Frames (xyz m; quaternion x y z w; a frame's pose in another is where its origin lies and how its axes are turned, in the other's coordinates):
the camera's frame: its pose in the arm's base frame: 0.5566 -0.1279 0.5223 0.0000 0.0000 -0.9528 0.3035
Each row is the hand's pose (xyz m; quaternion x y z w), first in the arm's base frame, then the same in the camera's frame.
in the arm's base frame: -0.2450 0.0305 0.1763 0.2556 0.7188 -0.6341 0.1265
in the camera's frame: 0.5623 -0.5928 -0.3460 -0.6073 0.4617 -0.0719 0.6426
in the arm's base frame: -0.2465 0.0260 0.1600 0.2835 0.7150 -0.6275 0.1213
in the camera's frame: 0.5661 -0.5900 -0.3623 -0.5952 0.4871 -0.0749 0.6347
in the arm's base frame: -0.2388 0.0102 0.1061 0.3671 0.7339 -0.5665 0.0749
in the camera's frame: 0.5690 -0.5727 -0.4162 -0.5879 0.5726 -0.1006 0.5625
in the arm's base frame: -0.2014 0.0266 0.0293 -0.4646 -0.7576 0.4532 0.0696
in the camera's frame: 0.5290 -0.5645 -0.4930 -0.5808 0.6726 -0.2039 0.4107
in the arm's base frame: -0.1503 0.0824 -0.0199 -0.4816 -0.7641 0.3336 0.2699
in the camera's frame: 0.4550 -0.5804 -0.5422 -0.5819 0.6908 -0.3584 0.2360
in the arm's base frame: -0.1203 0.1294 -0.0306 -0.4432 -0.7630 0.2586 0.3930
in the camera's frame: 0.4034 -0.6014 -0.5529 -0.5925 0.6539 -0.4530 0.1271
